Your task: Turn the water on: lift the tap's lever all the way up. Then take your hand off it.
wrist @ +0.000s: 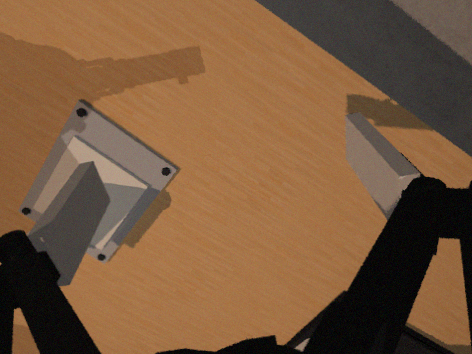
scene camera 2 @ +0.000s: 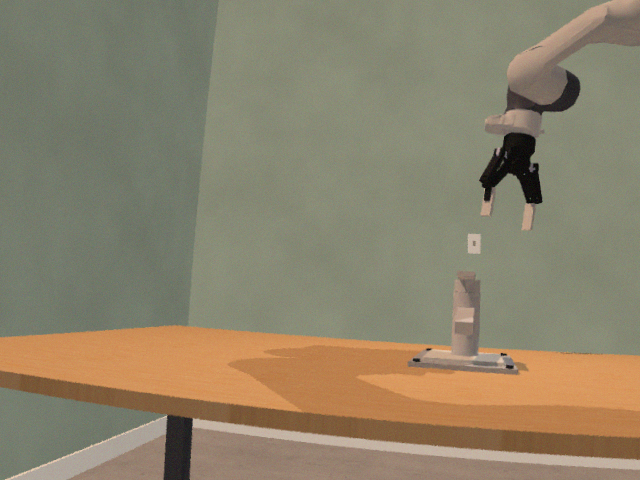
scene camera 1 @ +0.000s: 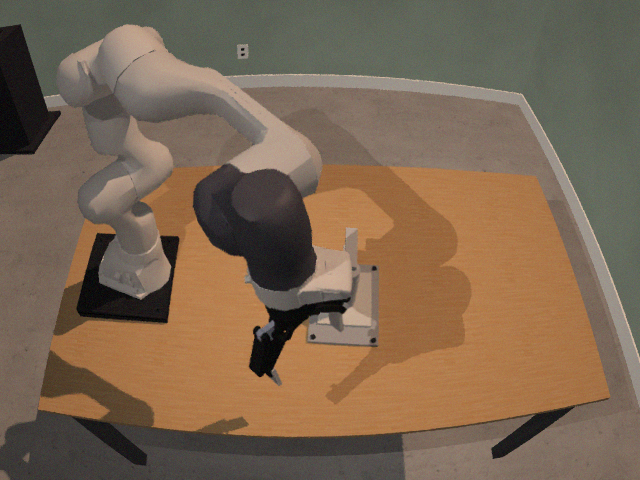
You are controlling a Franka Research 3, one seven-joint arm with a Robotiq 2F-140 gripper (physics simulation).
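Note:
The pale grey tap (scene camera 2: 466, 338) stands upright on a flat base plate (scene camera 1: 374, 310) (scene camera 2: 439, 364) (wrist: 125, 145) with black corner bolts. Its short spout (scene camera 2: 464, 321) faces scene camera 2. The lever (scene camera 2: 466, 275) is on top of the column; its exact tilt is hard to tell. In scene camera 1 a pale bar, likely the lever (scene camera 1: 351, 242), sticks out past the robot's hand, which hides most of the tap. My gripper (scene camera 1: 309, 356) (scene camera 2: 507, 221) (wrist: 221, 160) is open and empty, well above the tap and off to one side, touching nothing. In the wrist view one finger covers the column.
The wooden table (scene camera 1: 491, 310) (scene camera 2: 155, 356) (wrist: 240, 225) carries the tap and the arm's black base (scene camera 1: 93, 304). A dark cabinet (scene camera 1: 20, 93) stands on the floor beyond the table. The table's edge shows at the upper right of the wrist view.

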